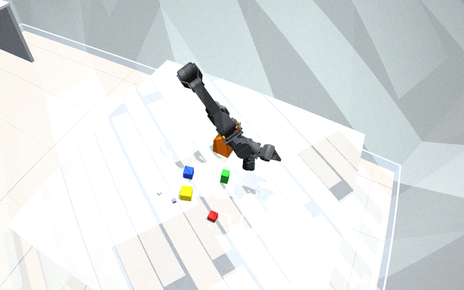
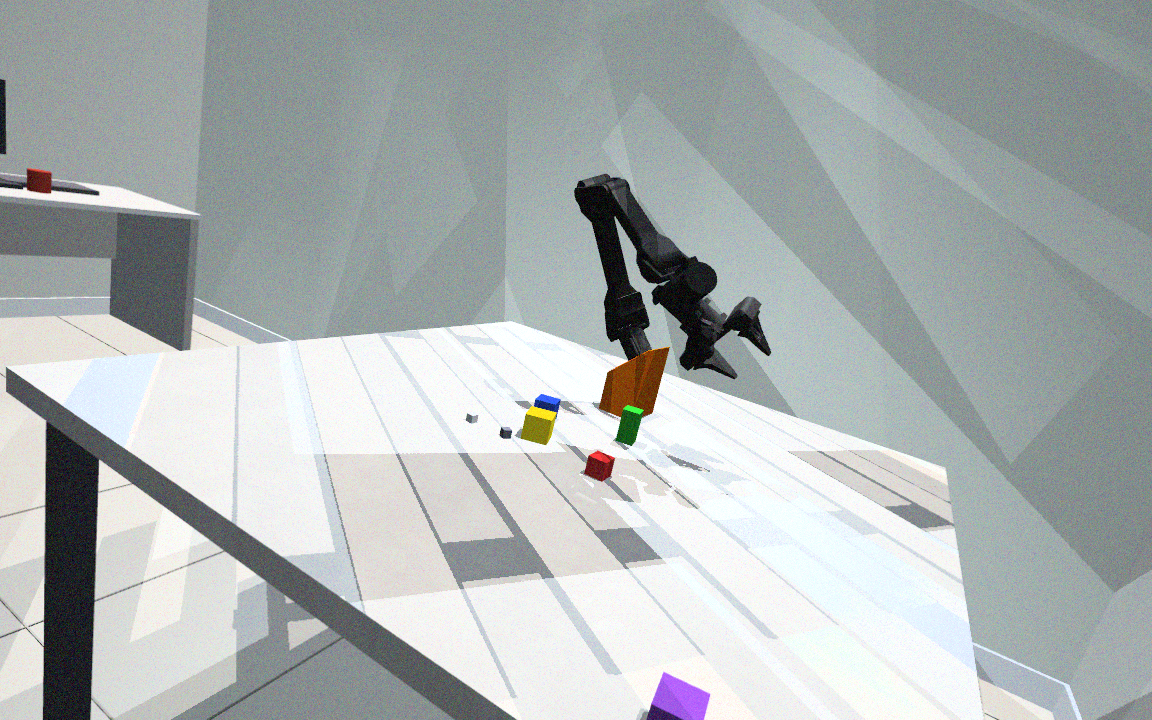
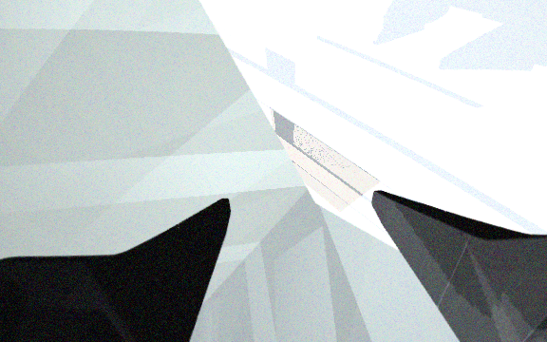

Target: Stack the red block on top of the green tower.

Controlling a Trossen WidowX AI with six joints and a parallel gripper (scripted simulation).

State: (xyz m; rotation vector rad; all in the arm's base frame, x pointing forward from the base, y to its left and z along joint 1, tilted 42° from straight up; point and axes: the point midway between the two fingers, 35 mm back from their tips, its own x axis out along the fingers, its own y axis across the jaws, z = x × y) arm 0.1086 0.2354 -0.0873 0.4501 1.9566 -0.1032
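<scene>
Right now my gripper tip is 26 cm short of the red block, 18 cm above it and 12 cm to the left of it. Round my gripper tip: yellow block 27 cm to the right, 24 cm ahead, 18 cm below; purple block 66 cm ahead, 19 cm to the left, 18 cm below; blue block 32 cm to the right, 18 cm below, 14 cm ahead.
</scene>
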